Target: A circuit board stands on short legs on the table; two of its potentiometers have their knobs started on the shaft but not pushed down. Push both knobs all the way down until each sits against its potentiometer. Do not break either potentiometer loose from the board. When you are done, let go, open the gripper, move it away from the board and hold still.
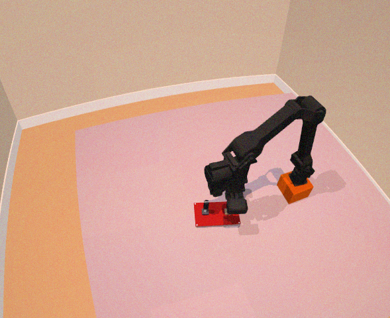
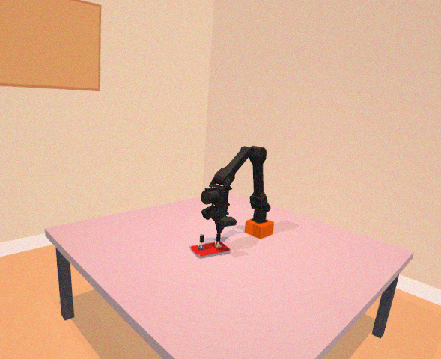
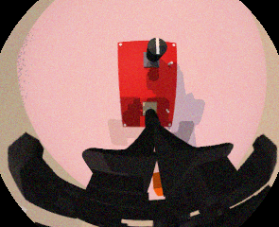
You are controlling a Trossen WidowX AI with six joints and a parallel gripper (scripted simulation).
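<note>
Right now the black knob is 8 cm ahead of my gripper tip, 2 cm to the right of it and 1 cm below it.
</note>
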